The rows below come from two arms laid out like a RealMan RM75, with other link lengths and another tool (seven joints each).
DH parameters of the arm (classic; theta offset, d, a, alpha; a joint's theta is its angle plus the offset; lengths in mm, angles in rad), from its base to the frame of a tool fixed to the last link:
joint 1: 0 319.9 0 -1.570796
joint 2: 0 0 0 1.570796
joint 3: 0 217.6 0 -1.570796
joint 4: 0 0 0 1.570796
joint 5: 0 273 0 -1.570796
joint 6: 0 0 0 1.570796
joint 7: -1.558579 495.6 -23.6 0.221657
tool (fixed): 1.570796 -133.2 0 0
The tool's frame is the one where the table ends.
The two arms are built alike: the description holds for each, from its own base.
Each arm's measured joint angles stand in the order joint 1, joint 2, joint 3, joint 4, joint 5, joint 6, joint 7.
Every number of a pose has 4 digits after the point.
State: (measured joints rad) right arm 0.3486 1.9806 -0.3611 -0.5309 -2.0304 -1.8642 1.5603; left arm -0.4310 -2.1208 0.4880 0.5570 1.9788 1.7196 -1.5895
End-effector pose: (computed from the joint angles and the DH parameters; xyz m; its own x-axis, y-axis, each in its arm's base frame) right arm 0.2213 0.3434 -0.0172 0.2851 -0.4658 -0.8377 -0.7371 -0.6652 0.1190; left arm -0.1442 0.4002 -0.0442 0.5457 0.6673 0.5068 0.7023 -0.6942 0.1578
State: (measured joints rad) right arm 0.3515 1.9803 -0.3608 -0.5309 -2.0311 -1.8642 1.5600; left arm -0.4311 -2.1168 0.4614 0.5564 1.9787 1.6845 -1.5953
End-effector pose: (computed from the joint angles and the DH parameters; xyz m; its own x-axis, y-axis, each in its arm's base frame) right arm 0.2205 0.3439 -0.0172 0.2871 -0.4651 -0.8374 -0.7352 -0.6674 0.1186; left arm -0.1564 0.4155 -0.0383 0.5233 0.6725 0.5234 0.7328 -0.6686 0.1263
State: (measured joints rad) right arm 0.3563 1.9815 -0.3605 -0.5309 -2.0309 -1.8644 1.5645; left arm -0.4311 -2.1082 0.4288 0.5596 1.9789 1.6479 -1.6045
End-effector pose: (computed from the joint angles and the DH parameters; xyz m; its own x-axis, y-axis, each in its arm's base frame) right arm 0.2183 0.3449 -0.0173 0.2849 -0.4667 -0.8373 -0.7337 -0.6683 0.1228; left arm -0.1719 0.4330 -0.0278 0.4990 0.6750 0.5434 0.7657 -0.6371 0.0882
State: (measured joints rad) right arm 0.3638 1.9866 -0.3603 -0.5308 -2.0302 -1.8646 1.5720; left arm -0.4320 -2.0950 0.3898 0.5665 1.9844 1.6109 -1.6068
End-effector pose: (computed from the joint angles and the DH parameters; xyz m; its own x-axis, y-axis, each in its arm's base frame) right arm 0.2137 0.3460 -0.0186 0.2786 -0.4704 -0.8373 -0.7310 -0.6693 0.1328; left arm -0.1907 0.4509 -0.0135 0.4831 0.6695 0.5643 0.7952 -0.6052 0.0373
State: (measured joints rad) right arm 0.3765 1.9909 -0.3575 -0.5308 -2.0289 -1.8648 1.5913; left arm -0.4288 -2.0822 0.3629 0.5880 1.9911 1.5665 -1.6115
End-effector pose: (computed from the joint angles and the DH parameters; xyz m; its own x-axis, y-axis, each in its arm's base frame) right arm 0.2072 0.3488 -0.0187 0.2656 -0.4782 -0.8371 -0.7301 -0.6669 0.1493; left arm -0.2134 0.4683 0.0018 0.4773 0.6632 0.5764 0.8223 -0.5685 -0.0268
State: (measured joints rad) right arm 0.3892 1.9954 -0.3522 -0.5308 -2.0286 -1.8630 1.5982; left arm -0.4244 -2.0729 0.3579 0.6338 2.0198 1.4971 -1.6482
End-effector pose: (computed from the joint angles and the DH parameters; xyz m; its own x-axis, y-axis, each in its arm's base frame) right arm 0.2016 0.3524 -0.0188 0.2609 -0.4771 -0.8393 -0.7258 -0.6701 0.1553; left arm -0.2457 0.4866 0.0129 0.4708 0.6811 0.5607 0.8555 -0.5077 -0.1016
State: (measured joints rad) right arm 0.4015 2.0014 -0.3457 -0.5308 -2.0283 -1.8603 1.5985; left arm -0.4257 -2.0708 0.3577 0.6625 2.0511 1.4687 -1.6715
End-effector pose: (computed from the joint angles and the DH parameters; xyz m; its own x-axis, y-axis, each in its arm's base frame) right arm 0.1962 0.3562 -0.0194 0.2589 -0.4714 -0.8431 -0.7197 -0.6762 0.1571; left arm -0.2605 0.4923 0.0151 0.4736 0.6959 0.5399 0.8651 -0.4825 -0.1370
